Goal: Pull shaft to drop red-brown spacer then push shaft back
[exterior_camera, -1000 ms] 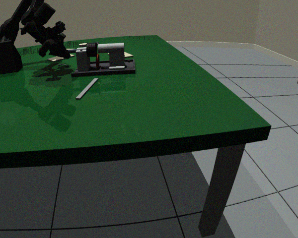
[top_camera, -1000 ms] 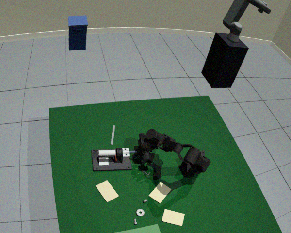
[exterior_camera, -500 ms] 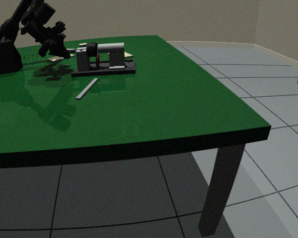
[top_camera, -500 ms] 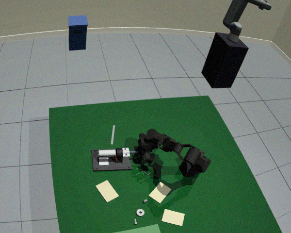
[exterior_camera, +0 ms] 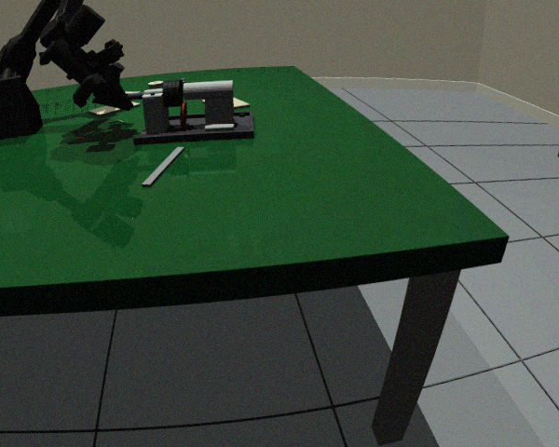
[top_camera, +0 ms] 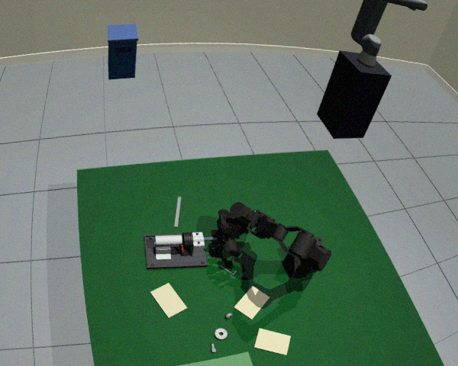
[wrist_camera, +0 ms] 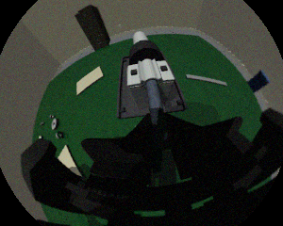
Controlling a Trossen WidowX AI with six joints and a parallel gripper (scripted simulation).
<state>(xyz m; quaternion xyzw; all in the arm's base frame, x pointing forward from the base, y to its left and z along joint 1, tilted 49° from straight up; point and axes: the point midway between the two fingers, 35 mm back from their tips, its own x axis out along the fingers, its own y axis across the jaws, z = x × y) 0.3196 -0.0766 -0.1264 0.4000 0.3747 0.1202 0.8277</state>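
Right now my gripper tip is 100 mm short of the black spacer, 10 mm to the left of it and 20 mm below it. The rest, counted from my gripper tip: grey bar (80 mm ahead, 200 mm to the right, 50 mm below); then nut (10 mm ahead, 300 mm to the left, 40 mm below); then red-brown spacer (110 mm ahead, 10 mm to the right, 20 mm below).
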